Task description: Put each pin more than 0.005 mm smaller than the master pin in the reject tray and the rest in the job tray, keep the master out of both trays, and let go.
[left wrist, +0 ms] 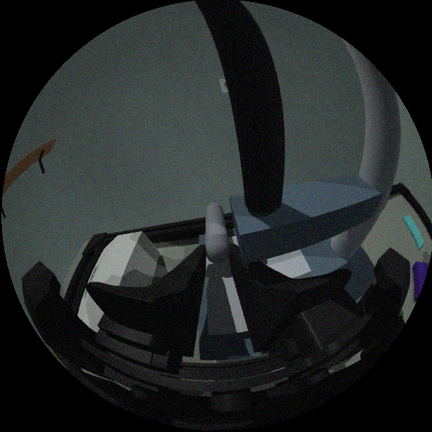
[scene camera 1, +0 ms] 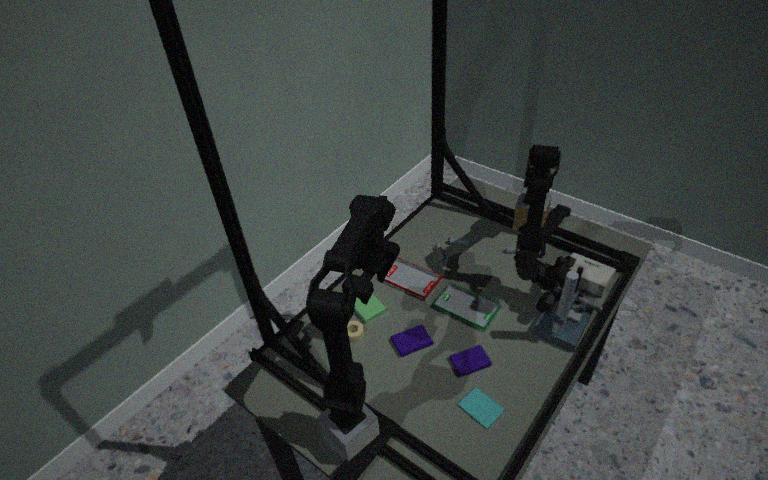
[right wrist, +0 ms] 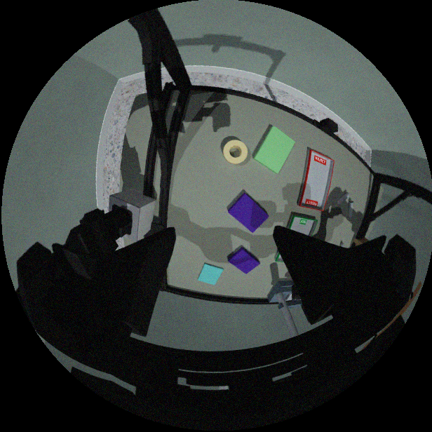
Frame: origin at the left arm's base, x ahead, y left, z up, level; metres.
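Seen in the pictures: left gripper, fingertip midpoint: [scene camera 1: 581,300]; right gripper, fingertip midpoint: [scene camera 1: 372,292]; right arm's base, link origin: [scene camera 1: 347,416].
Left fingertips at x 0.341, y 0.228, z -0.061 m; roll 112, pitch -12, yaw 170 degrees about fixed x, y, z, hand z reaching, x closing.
Offsets run from my left fingertips to a thing's middle. "*": to the spot under its first point.
My left gripper [scene camera 1: 557,282] [left wrist: 216,248] is shut on a grey pin [left wrist: 216,232], held upright beside the blue arm [left wrist: 307,215] of the measuring stand [scene camera 1: 564,300] [left wrist: 382,115]. Contact between pin and stand cannot be told. My right gripper [scene camera 1: 365,289] [right wrist: 225,232] is open and empty, high above the table. The red-rimmed reject tray {0.071 m ahead, 0.511 m right, 0.042 m down} [scene camera 1: 412,278] [right wrist: 317,182] lies mid-table; the green-rimmed job tray {0.112 m ahead, 0.306 m right, 0.042 m down} [scene camera 1: 459,301] [right wrist: 302,224] lies beside it, partly hidden in the right wrist view. Their contents are too dark to tell. Which pin is the master cannot be told.
A white box {* 0.115 m back, 0.011 m left, 0.000 m up} [scene camera 1: 591,275] [left wrist: 120,255] stands by the measuring stand. Two purple blocks {0.295 m ahead, 0.406 m right, 0.042 m down} [scene camera 1: 411,340] {0.294 m ahead, 0.233 m right, 0.043 m down} [scene camera 1: 470,360], a teal pad {0.414 m ahead, 0.162 m right, 0.047 m down} [scene camera 1: 480,407], a light green block {0.229 m ahead, 0.587 m right, 0.041 m down} [scene camera 1: 369,308] and a cream ring [right wrist: 228,157] lie on the table. Small grey pieces [right wrist: 346,197] lie beyond the reject tray.
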